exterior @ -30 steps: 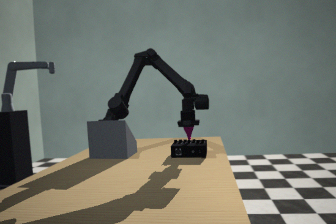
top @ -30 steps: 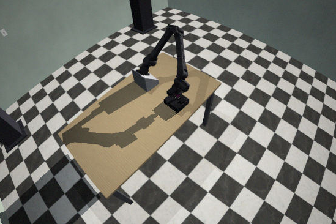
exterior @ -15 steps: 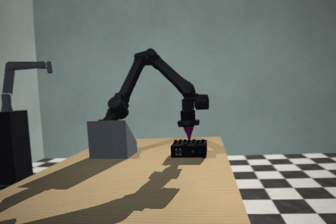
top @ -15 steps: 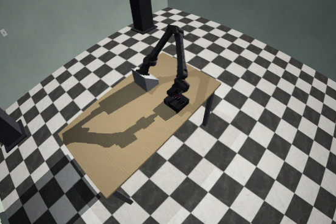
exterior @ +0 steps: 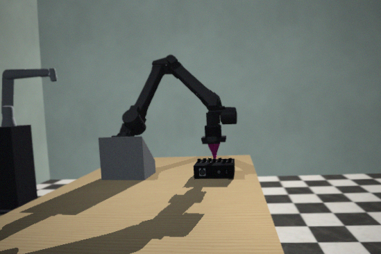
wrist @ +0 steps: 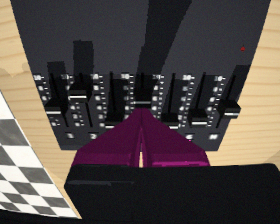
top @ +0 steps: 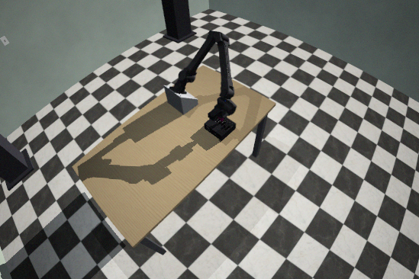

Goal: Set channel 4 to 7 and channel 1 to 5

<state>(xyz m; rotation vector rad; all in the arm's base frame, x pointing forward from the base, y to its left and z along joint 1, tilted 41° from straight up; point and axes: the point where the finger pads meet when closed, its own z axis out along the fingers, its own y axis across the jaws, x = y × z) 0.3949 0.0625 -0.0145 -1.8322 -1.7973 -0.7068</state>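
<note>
Right now the channel 4 fader cap is 1 cm to the right of my hand. From my hand the other things lie so: channel 1 fader cap: 7 cm ahead, 1 cm to the right; channel 2 fader cap: 4 cm ahead, 2 cm to the right; channel 3 fader cap: 2 cm ahead, 1 cm to the left.
</note>
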